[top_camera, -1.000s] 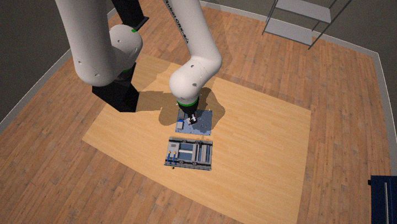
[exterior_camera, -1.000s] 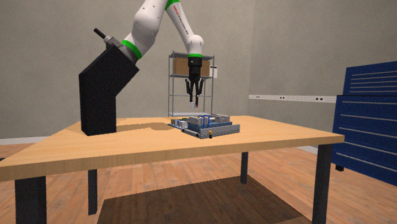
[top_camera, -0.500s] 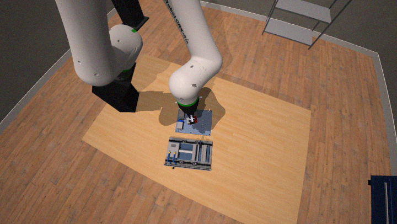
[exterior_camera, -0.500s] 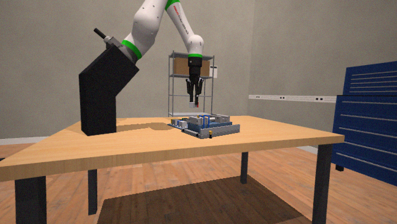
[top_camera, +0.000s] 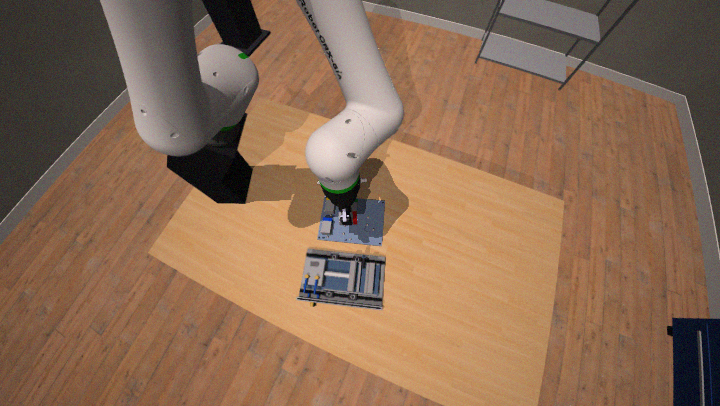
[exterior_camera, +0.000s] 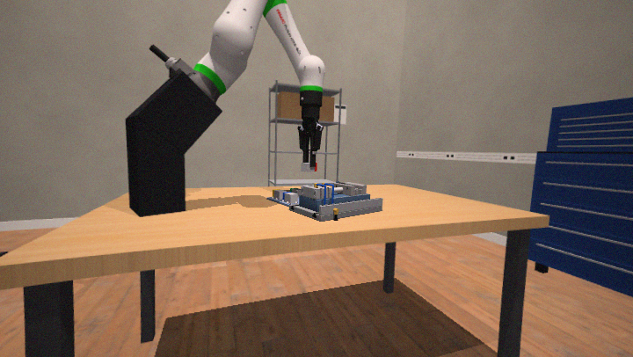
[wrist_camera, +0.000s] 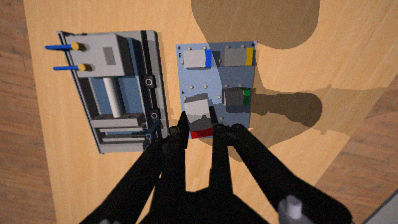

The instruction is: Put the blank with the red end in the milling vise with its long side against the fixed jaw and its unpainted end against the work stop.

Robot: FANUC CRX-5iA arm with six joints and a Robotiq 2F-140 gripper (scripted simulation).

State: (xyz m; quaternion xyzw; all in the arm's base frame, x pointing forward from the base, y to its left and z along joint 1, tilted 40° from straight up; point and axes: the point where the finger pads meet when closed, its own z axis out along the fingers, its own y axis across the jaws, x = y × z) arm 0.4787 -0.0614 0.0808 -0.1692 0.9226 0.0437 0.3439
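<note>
Now: hand 3 cm above the red-ended blank. Round my hand: work stop rod 11 cm to the right, 10 cm below, 10 cm ahead; blue-ended blank 16 cm below, 9 cm behind, 2 cm to the right; green-ended blank 16 cm below, 9 cm to the left, 2 cm behind.
</note>
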